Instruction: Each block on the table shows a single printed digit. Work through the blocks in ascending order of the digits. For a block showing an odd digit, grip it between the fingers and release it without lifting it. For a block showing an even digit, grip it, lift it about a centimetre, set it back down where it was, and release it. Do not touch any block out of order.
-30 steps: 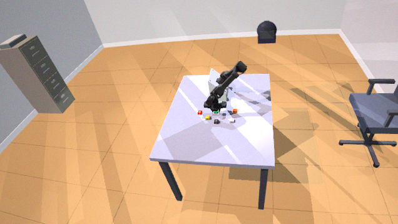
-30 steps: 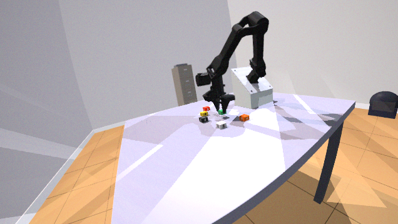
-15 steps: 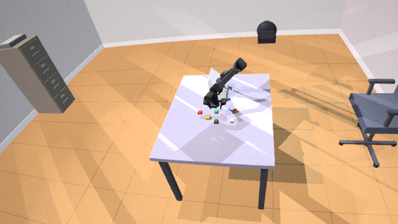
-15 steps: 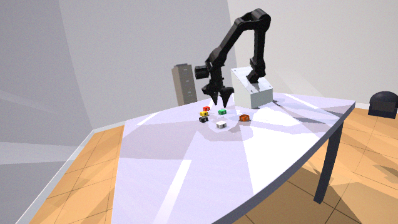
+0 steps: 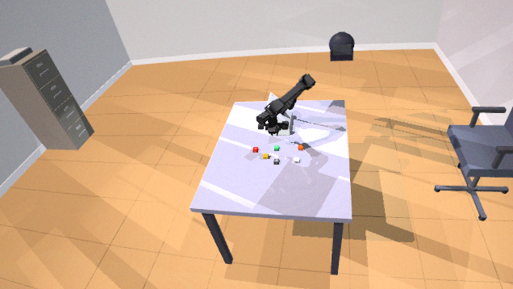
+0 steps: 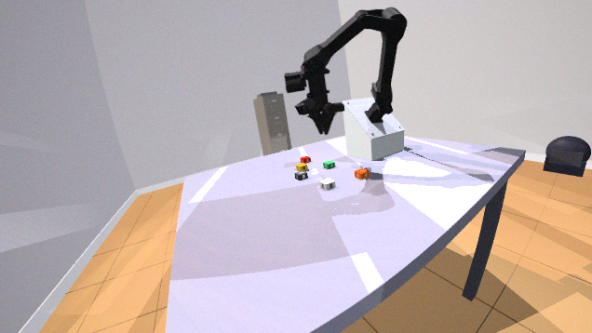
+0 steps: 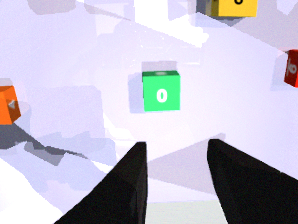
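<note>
My gripper tip is 110 mm short of the black block, 30 mm to the right of it and 110 mm above it. Round my gripper tip: red block (20 mm ahead, 140 mm to the right, 110 mm below); then green block (10 mm behind, 110 mm below); then yellow block (80 mm ahead, 60 mm to the right, 110 mm below).
</note>
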